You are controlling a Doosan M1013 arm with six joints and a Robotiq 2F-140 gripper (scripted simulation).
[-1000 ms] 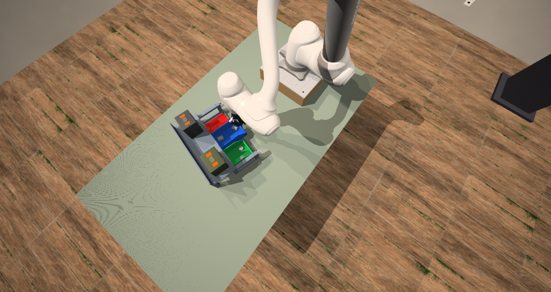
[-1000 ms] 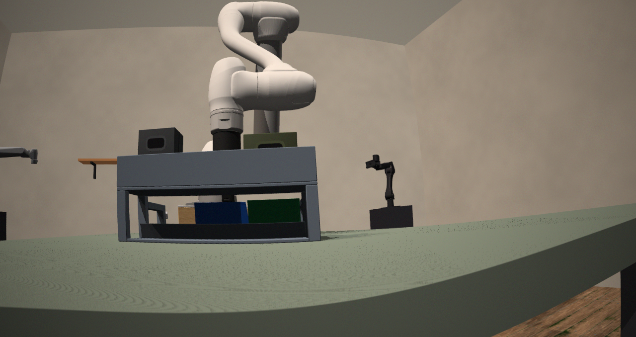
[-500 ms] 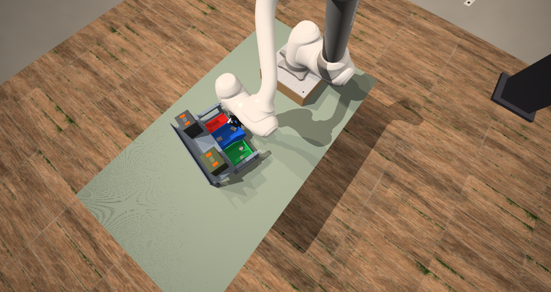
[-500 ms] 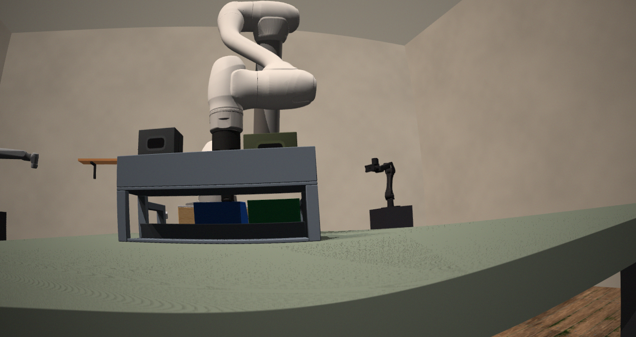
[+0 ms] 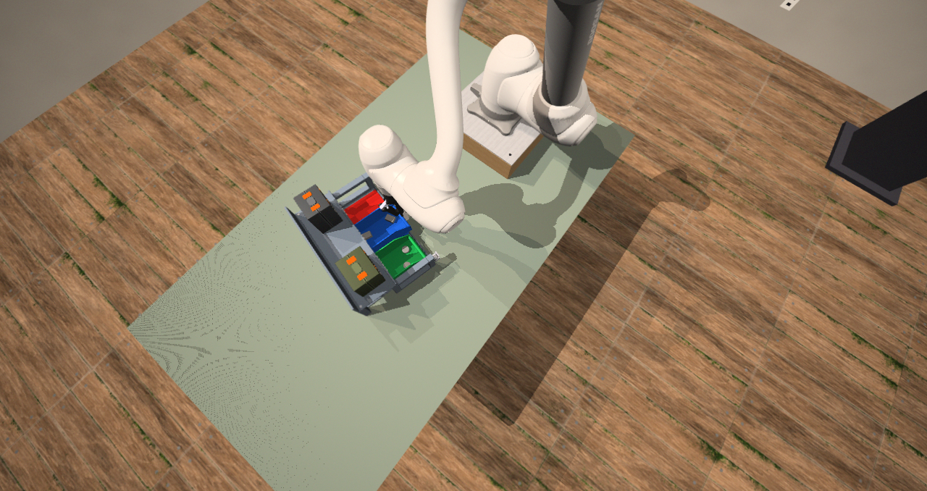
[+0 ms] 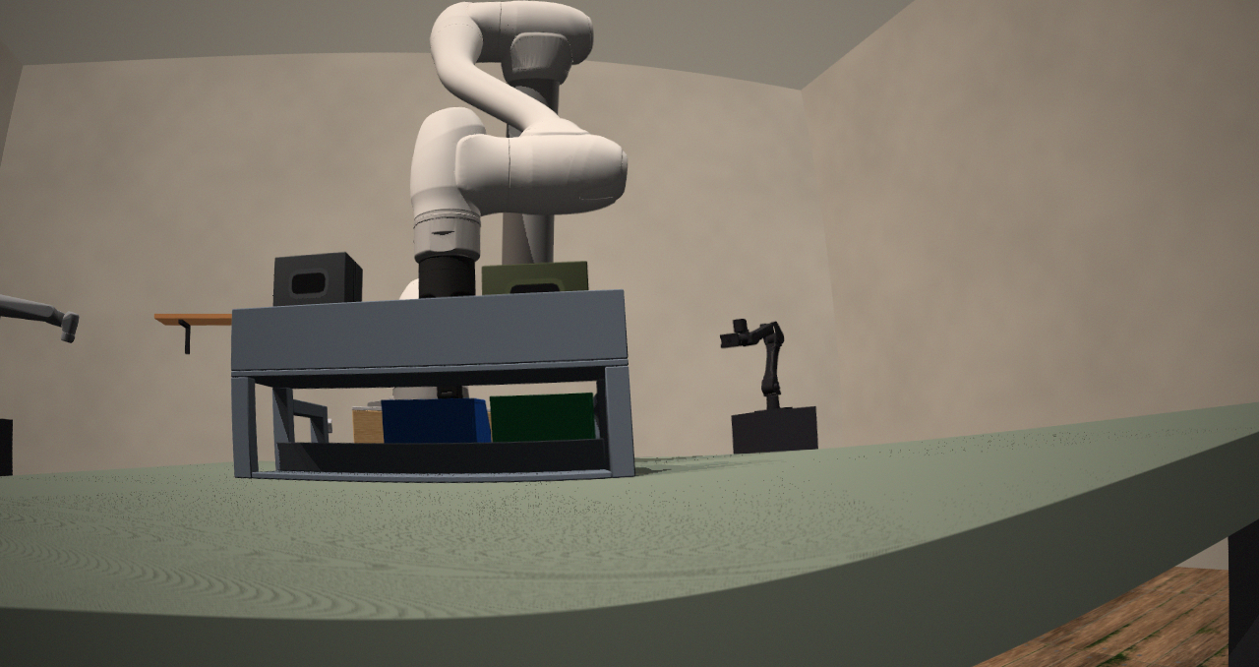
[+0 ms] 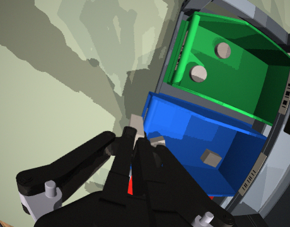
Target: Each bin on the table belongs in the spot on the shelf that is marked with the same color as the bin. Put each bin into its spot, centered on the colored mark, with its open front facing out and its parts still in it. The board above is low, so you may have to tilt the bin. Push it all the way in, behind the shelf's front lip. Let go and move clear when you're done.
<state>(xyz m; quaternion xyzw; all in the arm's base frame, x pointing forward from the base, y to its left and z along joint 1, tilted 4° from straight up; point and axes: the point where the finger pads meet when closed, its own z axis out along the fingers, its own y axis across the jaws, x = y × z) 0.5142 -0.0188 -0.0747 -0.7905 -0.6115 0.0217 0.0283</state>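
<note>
The blue bin is 90 mm ahead of my hand and 20 mm to the right of it. The rest, counted from my hand: black box 170 mm ahead, 160 mm to the right, 110 mm above; then olive box 230 mm ahead, 100 mm above, 60 mm to the left; then green bin 140 mm ahead, 80 mm to the left, 10 mm below.
</note>
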